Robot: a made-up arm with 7 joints.
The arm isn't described. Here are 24 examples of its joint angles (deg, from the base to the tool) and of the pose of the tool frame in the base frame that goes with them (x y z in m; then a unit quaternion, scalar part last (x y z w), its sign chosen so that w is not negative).
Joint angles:
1: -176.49 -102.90 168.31 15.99 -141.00 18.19 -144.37
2: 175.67 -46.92 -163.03 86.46 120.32 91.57 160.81
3: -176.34 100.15 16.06 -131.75 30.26 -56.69 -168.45
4: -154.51 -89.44 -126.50 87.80 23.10 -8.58 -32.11
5: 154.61 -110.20 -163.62 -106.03 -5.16 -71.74 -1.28
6: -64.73 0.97 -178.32 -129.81 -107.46 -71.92 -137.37
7: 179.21 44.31 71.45 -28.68 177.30 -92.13 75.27
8: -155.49 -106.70 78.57 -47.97 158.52 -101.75 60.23
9: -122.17 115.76 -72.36 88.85 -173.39 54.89 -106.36
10: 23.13 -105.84 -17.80 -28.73 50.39 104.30 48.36
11: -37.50 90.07 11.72 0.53 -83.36 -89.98 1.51
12: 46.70 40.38 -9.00 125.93 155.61 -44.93 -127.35
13: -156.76 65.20 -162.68 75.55 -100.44 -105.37 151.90
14: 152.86 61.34 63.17 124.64 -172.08 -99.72 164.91
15: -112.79 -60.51 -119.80 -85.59 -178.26 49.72 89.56
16: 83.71 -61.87 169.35 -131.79 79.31 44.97 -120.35
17: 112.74 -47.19 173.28 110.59 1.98 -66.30 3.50
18: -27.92 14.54 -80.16 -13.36 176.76 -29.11 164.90
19: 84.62 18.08 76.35 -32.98 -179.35 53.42 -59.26
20: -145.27 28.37 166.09 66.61 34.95 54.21 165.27
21: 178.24 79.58 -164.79 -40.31 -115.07 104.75 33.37
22: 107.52 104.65 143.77 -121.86 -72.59 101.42 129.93
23: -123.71 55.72 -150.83 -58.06 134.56 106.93 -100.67
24: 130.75 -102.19 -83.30 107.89 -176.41 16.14 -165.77
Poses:
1: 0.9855 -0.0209 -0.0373 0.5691 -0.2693 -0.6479 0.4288
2: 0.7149 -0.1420 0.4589 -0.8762 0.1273 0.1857 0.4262
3: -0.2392 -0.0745 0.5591 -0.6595 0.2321 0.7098 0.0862
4: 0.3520 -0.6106 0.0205 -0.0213 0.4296 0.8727 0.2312
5: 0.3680 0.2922 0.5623 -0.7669 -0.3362 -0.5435 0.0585
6: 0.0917 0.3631 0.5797 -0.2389 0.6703 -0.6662 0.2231
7: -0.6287 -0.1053 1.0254 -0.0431 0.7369 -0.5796 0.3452
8: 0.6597 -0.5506 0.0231 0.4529 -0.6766 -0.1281 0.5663
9: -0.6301 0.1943 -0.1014 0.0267 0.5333 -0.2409 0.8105
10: -0.8417 0.2093 -0.0511 -0.8721 0.3752 -0.1632 0.2684
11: 0.8377 0.4954 0.3335 -0.7723 -0.2470 0.1989 0.5504
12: 0.3160 -0.2628 0.2438 0.0768 -0.2994 0.9488 0.0648
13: -0.4722 -0.0119 0.8798 -0.3275 0.3506 0.3621 0.7992
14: -0.3627 0.1303 0.3346 0.3684 -0.6207 -0.4213 0.5492
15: 0.5176 -0.1341 0.7801 0.6569 0.1924 -0.3871 0.6178
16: 0.1251 0.0558 0.7228 -0.0801 -0.7844 -0.2374 0.5673
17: 0.2002 0.6179 0.2880 0.5575 0.4234 -0.5737 0.4252
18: 0.2742 0.0442 1.3135 0.4283 0.8831 -0.1886 0.0333
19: 0.3066 -0.1663 1.1944 -0.5154 -0.5472 0.5715 0.3291
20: 0.1044 0.0106 1.1219 -0.3802 -0.6327 -0.2172 0.6387
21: -0.8628 0.1221 0.2017 0.5054 -0.4959 0.2223 0.6702
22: 0.0563 -0.2923 -0.0983 -0.0568 0.4357 -0.1544 0.8849
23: -0.3300 0.7209 0.4080 0.1262 0.3226 0.9378 0.0250
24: 0.6292 0.0125 0.2903 0.1225 -0.7327 -0.5187 0.4233
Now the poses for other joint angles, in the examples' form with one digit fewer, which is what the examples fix.
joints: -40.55 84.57 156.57 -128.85 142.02 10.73 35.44
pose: 0.083 0.286 -0.015 -0.416 0.089 -0.829 0.364
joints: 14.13 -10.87 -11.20 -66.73 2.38 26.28 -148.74
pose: -0.583 0.024 0.991 0.271 0.860 0.105 0.419
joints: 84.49 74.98 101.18 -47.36 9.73 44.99 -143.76
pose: 0.382 -0.863 0.513 -0.760 0.320 0.305 0.476
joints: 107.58 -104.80 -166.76 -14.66 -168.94 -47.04 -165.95
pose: 0.305 0.963 0.107 0.403 0.017 -0.592 0.698
